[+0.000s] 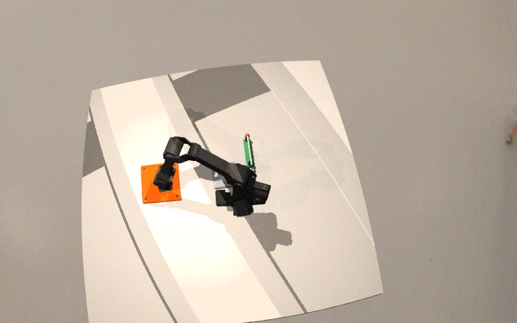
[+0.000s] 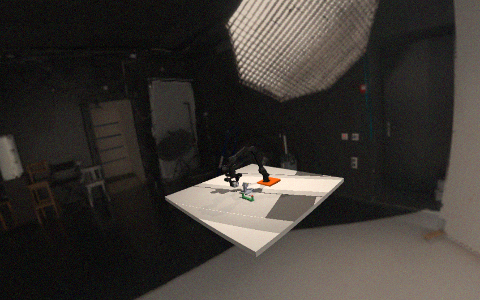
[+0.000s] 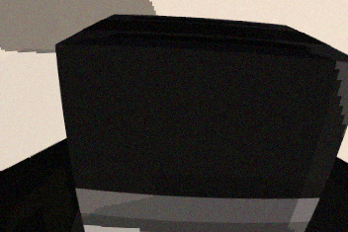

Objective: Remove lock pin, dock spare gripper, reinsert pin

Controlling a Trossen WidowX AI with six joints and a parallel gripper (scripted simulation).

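My gripper tip is now 1 cm to the right of the spare gripper and 2 cm below it. Round my gripper tip: grey mount (15 cm to the left); then green holder (12 cm ahead, 24 cm to the left, 3 cm below).
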